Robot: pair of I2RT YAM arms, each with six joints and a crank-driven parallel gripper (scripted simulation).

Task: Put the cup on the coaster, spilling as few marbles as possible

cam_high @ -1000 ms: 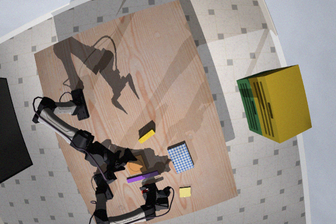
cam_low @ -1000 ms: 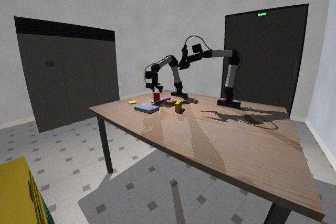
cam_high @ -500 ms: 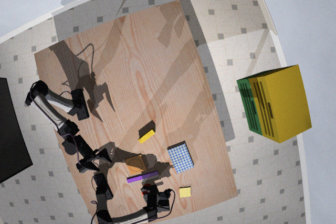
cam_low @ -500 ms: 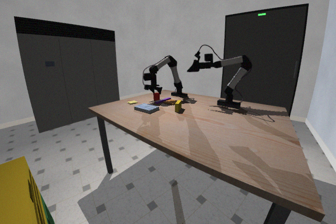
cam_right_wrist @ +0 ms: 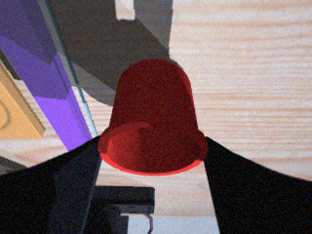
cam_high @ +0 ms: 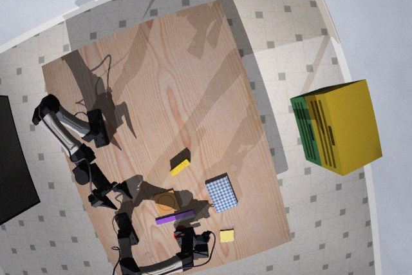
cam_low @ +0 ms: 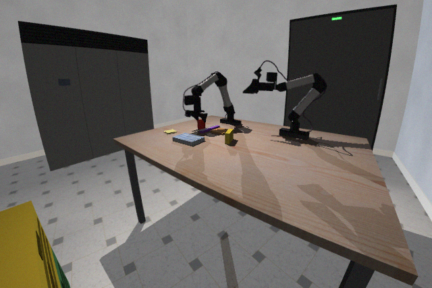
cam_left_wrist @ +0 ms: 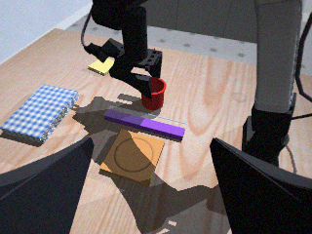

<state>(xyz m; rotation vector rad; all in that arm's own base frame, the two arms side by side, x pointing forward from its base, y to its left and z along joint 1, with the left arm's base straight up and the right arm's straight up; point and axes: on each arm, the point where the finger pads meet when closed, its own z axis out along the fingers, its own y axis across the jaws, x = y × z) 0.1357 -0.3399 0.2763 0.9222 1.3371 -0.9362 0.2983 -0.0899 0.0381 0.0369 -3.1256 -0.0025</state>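
Note:
Right now the purple bar is 80 mm to the left of my right hand, 50 mm below it and 10 mm behind it. From my right hand the other things lie so: red cup (30 mm below); then yellow block (370 mm to the left, 90 mm ahead, 30 mm below); then blue checked box (260 mm ahead, 170 mm to the left, 50 mm below).

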